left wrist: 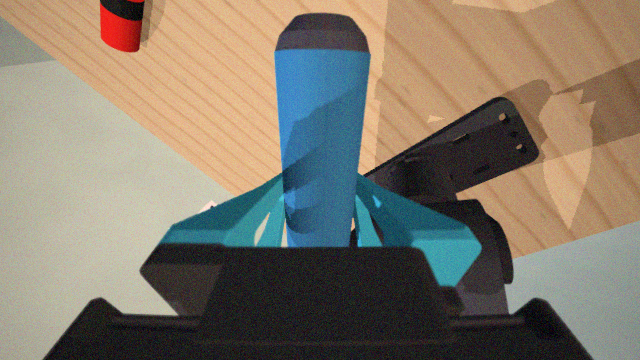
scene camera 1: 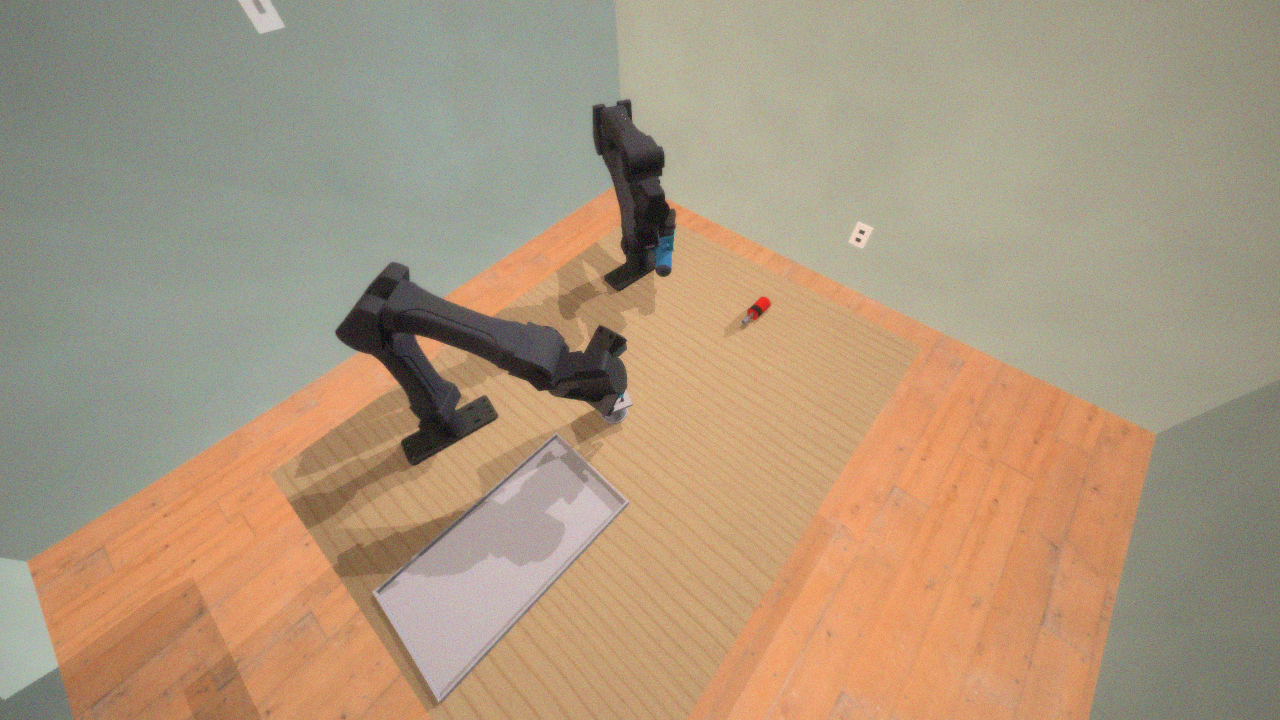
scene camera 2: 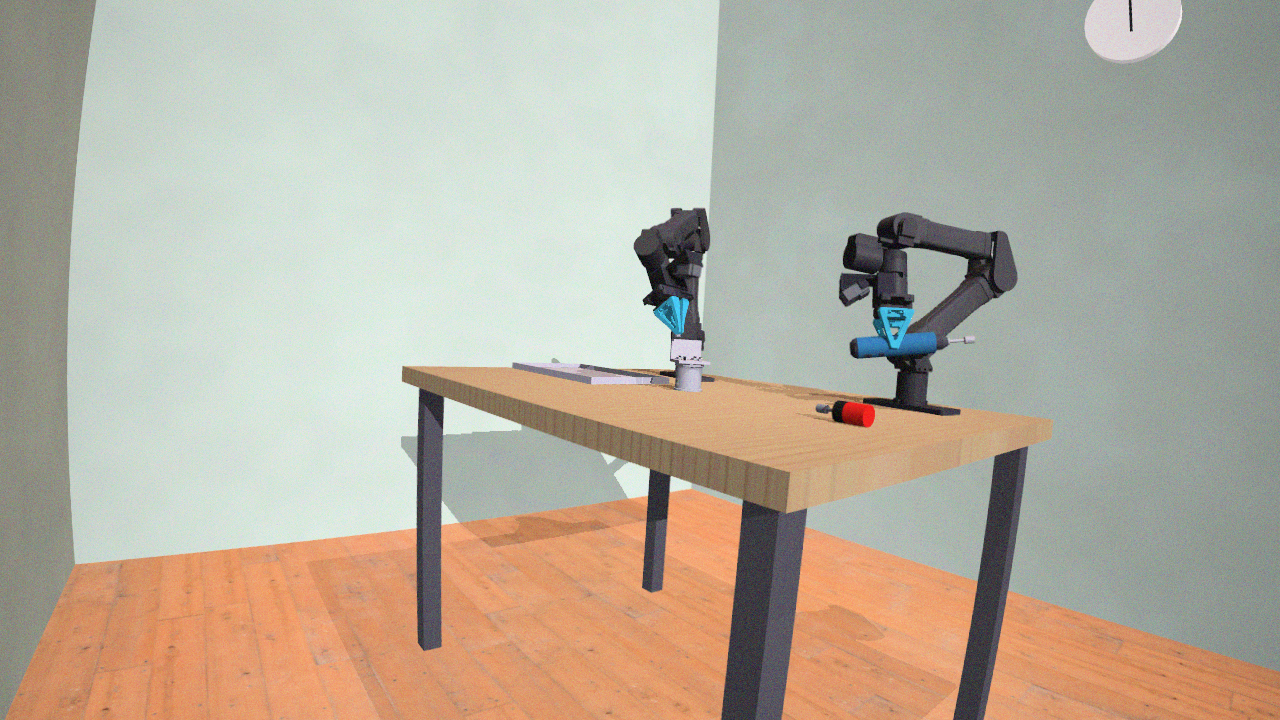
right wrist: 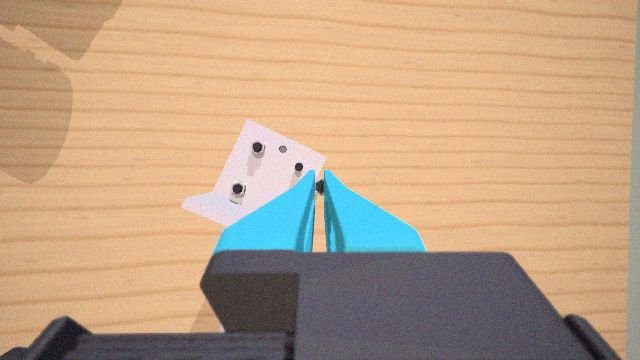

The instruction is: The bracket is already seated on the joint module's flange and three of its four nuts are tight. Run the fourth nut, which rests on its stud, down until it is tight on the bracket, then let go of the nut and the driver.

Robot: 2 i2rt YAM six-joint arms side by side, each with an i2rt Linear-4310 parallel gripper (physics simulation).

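Places are measured from the left arm's base along level axes (x right, y ahead, z up), in millimetres.
Where they show: left gripper, between the fingertips: (left wrist: pixel 319 180) (scene camera 1: pixel 665 252) (scene camera 2: pixel 892 351); right gripper, between the fingertips: (scene camera 2: pixel 679 334) (right wrist: pixel 319 179); left arm's base, origin of its link: (left wrist: pixel 416 176) (scene camera 1: pixel 637 269) (scene camera 2: pixel 909 408); right arm's base, origin of its link: (scene camera 1: pixel 451 429).
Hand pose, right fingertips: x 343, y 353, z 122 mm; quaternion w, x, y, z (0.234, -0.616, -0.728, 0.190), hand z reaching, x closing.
Observation:
Each offset is from my right fingertips to the top centre of the thing. Level surfaces: height alone.
The pale bracket (scene camera 1: pixel 622 402) (scene camera 2: pixel 686 349) (right wrist: pixel 270 172) sits on the grey joint module {dx +4, dy -34, dz -47 mm} (scene camera 2: pixel 688 376). In the right wrist view two studs at its left carry nuts; a dark stud {dx -7, dy -12, dz -47 mm} (right wrist: pixel 299 166) near its right edge shows no clear nut. The rest is hidden behind the fingers. My right gripper (scene camera 2: pixel 678 332) (right wrist: pixel 319 179) is shut on a small dark-centred nut {dx +4, dy +2, dz +0 mm} (right wrist: pixel 320 186), close above the bracket, at its right edge in the right wrist view. My left gripper (scene camera 2: pixel 895 343) (left wrist: pixel 319 180) is shut on the blue driver {dx -383, dy -284, dz +37 mm} (scene camera 1: pixel 664 255) (scene camera 2: pixel 872 345) (left wrist: pixel 322 125), held level above the table.
A red and black driver {dx -450, dy -9, dz -87 mm} (scene camera 1: pixel 759 308) (scene camera 2: pixel 857 413) (left wrist: pixel 121 35) lies on the table {dz -122 mm} (scene camera 1: pixel 716 465) (scene camera 2: pixel 626 420). A shallow grey tray {dx +332, dy +58, dz -106 mm} (scene camera 1: pixel 447 617) (scene camera 2: pixel 595 379) lies near the joint module. The left arm's black base plate (left wrist: pixel 480 145) stands below the blue driver.

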